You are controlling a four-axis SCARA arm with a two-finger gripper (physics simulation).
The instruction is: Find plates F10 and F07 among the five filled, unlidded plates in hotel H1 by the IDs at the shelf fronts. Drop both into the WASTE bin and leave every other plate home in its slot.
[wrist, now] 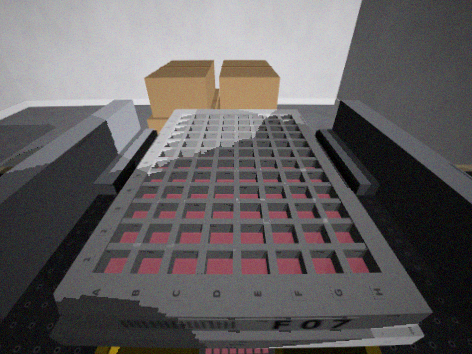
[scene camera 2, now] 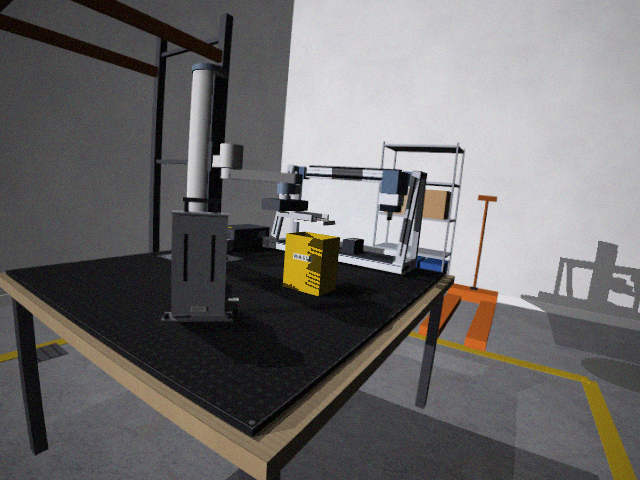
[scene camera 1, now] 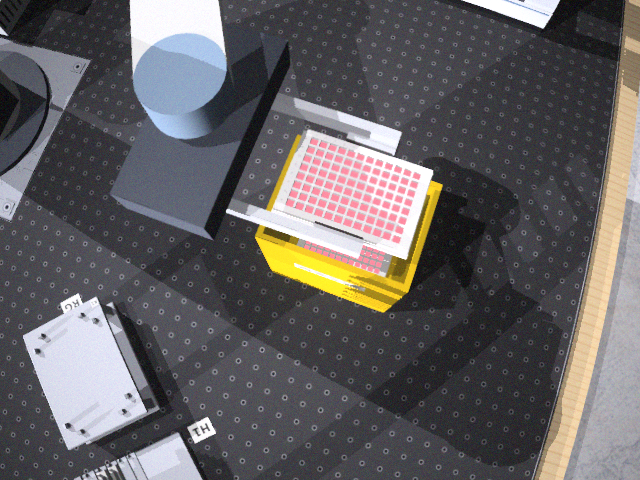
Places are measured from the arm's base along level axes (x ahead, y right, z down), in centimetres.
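Pixels of known places: gripper, fingertip midpoint: [wrist: 236, 119] [scene camera 2: 320, 217] [scene camera 1: 380, 194].
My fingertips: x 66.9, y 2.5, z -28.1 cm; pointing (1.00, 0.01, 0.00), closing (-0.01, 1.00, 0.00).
For each thing: its middle in the pictures, then the offset to it from my fingertips. "spot": a spot on its surface instead.
- plate F07, body centre: [wrist: 236, 170] [scene camera 1: 354, 191] [scene camera 2: 314, 221] dx -2.4, dy +0.0, dz +1.5 cm
- yellow WASTE bin, body centre: [wrist: 237, 308] [scene camera 1: 346, 234] [scene camera 2: 311, 262] dx -2.3, dy +0.1, dz +16.8 cm
- pink-filled plate, body centre: [scene camera 1: 344, 250] [wrist: 236, 337] dx -2.1, dy +0.1, dz +25.5 cm
- Hotel H1, surface spot: [scene camera 1: 168, 461] spot: dx -14.9, dy +34.9, dz +26.0 cm
My gripper [scene camera 1: 376, 192] [scene camera 2: 325, 219] [wrist: 236, 119] is shut on plate F07 [scene camera 1: 351, 187] [wrist: 217, 300], an unlidded white plate with pink-filled wells. "F07" shows on its front edge in the wrist view. The gripper holds it level above the yellow WASTE bin [scene camera 1: 279, 258] [scene camera 2: 295, 276], over its opening, and hides much of the inside. Another pink-filled plate [scene camera 1: 372, 264] [wrist: 237, 351] lies in the bin below; its ID is hidden. Hotel H1 [scene camera 1: 168, 461] shows partly at the bottom of scene camera 1, by its label [scene camera 1: 202, 429]; its shelf IDs do not show there.
A light stand [scene camera 1: 85, 374] with small pegs and a label reading RG stands near H1. The robot's column [scene camera 2: 200, 134] stands beside the bin. A white gantry frame [scene camera 2: 416, 217] is behind the bin. The wooden table edge [scene camera 1: 580, 330] runs at the right. Cardboard boxes [wrist: 182, 95] show farther off.
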